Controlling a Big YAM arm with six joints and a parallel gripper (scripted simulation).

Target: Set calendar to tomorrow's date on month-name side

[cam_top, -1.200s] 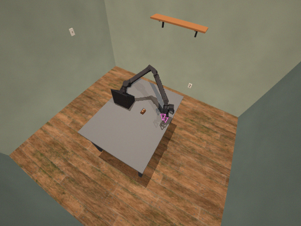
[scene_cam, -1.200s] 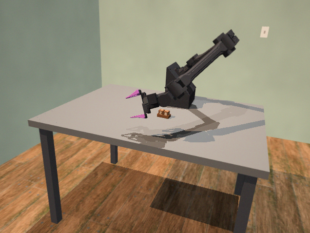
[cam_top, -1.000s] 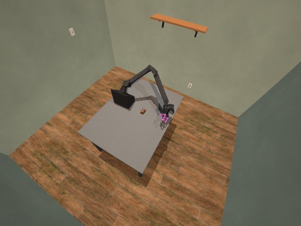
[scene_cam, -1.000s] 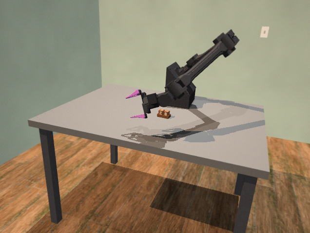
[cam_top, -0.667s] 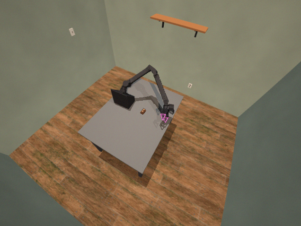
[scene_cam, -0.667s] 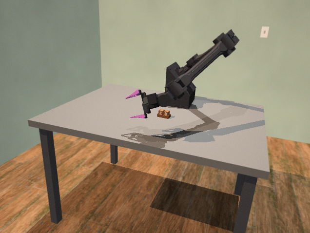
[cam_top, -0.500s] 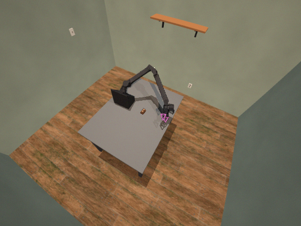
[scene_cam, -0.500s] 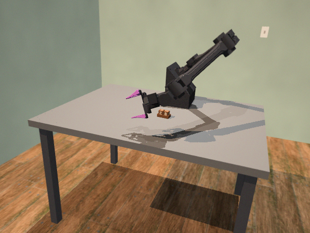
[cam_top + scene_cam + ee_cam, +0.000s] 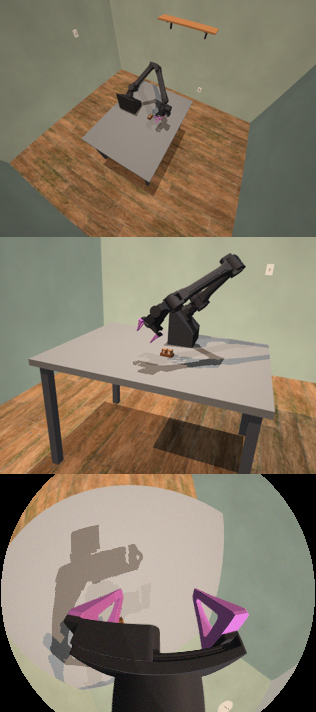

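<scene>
My hand is 160 mm past the small brown calendar tray, 150 mm above it and 70 mm to the right of it.
</scene>
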